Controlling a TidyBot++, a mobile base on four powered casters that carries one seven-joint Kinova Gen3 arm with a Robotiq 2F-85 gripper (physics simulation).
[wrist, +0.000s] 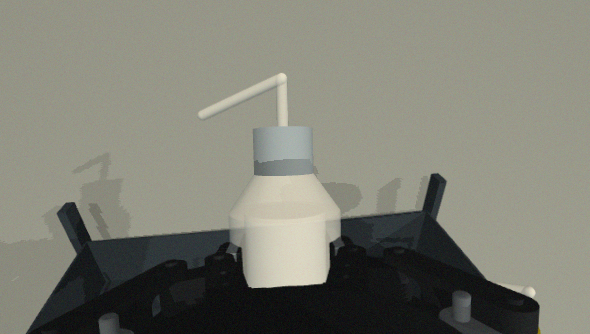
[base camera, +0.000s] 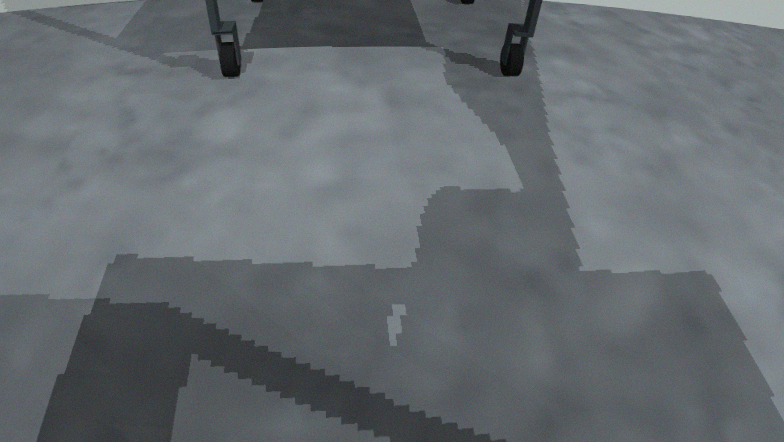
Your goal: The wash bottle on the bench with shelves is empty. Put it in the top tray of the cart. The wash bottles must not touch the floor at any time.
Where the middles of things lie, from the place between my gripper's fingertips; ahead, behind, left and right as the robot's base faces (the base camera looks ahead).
My hand is 20 mm past the wash bottle (wrist: 284, 220) and 10 mm below it.
